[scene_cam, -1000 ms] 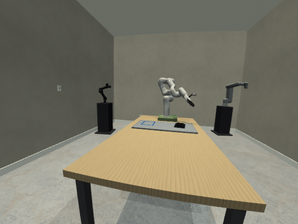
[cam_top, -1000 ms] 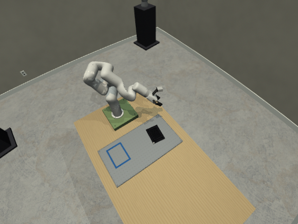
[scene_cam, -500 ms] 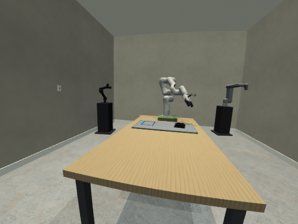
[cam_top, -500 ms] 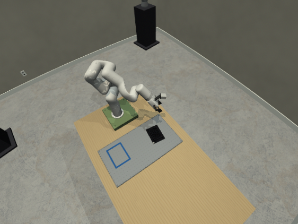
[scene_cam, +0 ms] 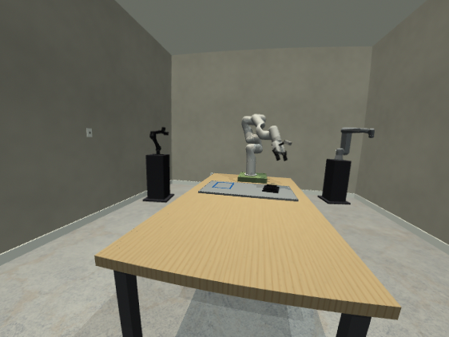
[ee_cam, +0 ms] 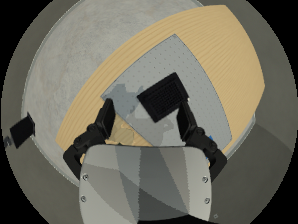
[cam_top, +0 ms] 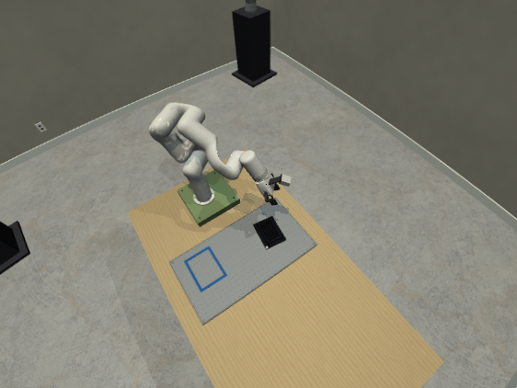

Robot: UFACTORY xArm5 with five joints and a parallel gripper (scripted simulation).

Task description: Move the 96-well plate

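Now: hand 4 cm short of the black 96-well plate, 8 cm to the left of it and 22 cm above it. Also, from my hand: black plate nest N1 (4 cm ahead, 8 cm to the right, 24 cm below).
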